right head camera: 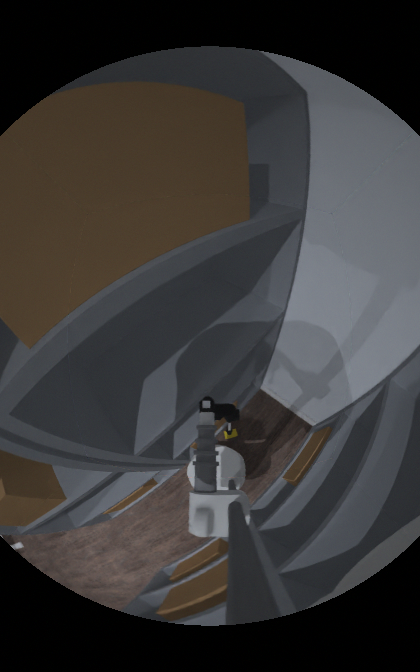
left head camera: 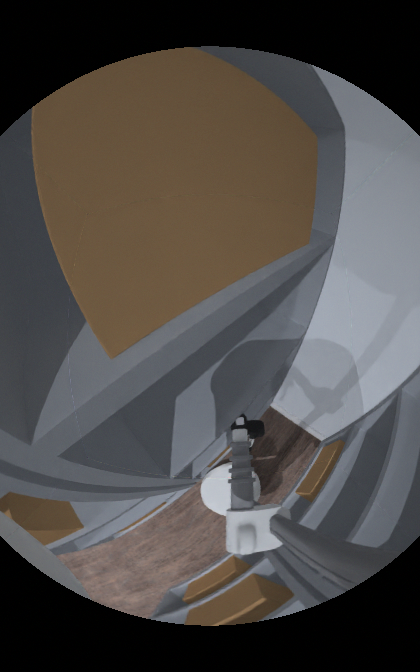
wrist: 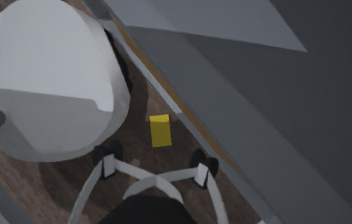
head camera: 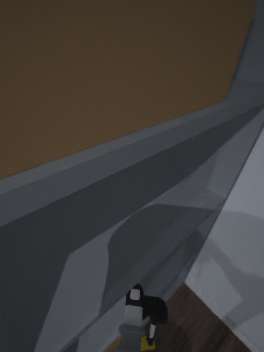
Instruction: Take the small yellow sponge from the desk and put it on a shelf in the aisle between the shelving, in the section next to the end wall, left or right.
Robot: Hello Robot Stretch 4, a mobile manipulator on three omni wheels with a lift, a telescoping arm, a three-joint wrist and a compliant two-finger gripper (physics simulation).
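Frame: origin at the robot's base, x right, y back, z down, level; millimetres.
Seen in the pictures: gripper, fingertip midpoint: [wrist: 156, 156] [head camera: 150, 327].
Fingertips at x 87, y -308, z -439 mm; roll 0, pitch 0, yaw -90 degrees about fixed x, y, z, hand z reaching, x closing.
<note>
Offsets run from my fingertips to a thing's top centre. "spot": to the spot under its first point.
The small yellow sponge @[dy -2, dx +15, dz +421 mm] [head camera: 148, 343] [right head camera: 230, 434] [wrist: 160, 131] lies on the dark wooden floor, between the robot's white round base and the foot of the shelving. In the wrist view it shows ahead of the fingertips, well below them. My gripper [wrist: 156, 156] is open, its two fingertips apart with no object between them; it hangs above the floor close to the shelving. The shelving [head camera: 115, 187] [left head camera: 200, 332] [right head camera: 165, 257] stands beside the arm, with its end section against the pale end wall [head camera: 245, 240] [left head camera: 380, 240] [right head camera: 350, 235]. The desk does not show.
A large brown box @[spot: dy +18, dx -131, dz -1052 mm] [head camera: 110, 75] [left head camera: 185, 200] [right head camera: 135, 165] fills much of an upper shelf. The white base [wrist: 55, 80] stands close to the sponge. The opposite shelving has a low brown box [left head camera: 320, 470] [right head camera: 307, 456]. More brown boxes [left head camera: 240, 600] [right head camera: 197, 592] stand on shelves behind.
</note>
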